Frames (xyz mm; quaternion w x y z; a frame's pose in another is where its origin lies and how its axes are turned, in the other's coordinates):
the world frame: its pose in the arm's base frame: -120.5 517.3 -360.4 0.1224 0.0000 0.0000 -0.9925
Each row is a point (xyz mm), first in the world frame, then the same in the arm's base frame.
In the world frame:
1: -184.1 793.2 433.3
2: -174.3 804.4 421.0
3: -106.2 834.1 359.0
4: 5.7 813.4 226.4
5: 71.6 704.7 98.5
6: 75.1 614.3 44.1
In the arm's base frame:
1: 250.8 -207.4 72.9
2: 244.0 -220.7 60.6
3: 185.2 -266.0 -1.4
4: 71.6 -273.1 -134.0
5: -18.7 -183.7 -261.9
6: -44.1 -96.8 -316.3

